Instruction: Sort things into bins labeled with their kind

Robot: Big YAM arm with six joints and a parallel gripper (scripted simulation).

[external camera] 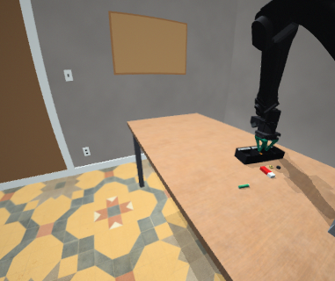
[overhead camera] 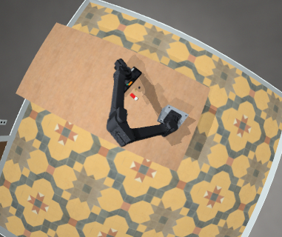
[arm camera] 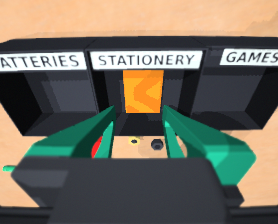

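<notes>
Right now the orange block is 40 mm below my hand. Also, from my hand: black nut (100 mm behind, 50 mm below, 10 mm to the right); then green battery (250 mm to the left, 110 mm behind, 50 mm below); then yellow nut (80 mm behind, 50 mm below, 20 mm to the left).
</notes>
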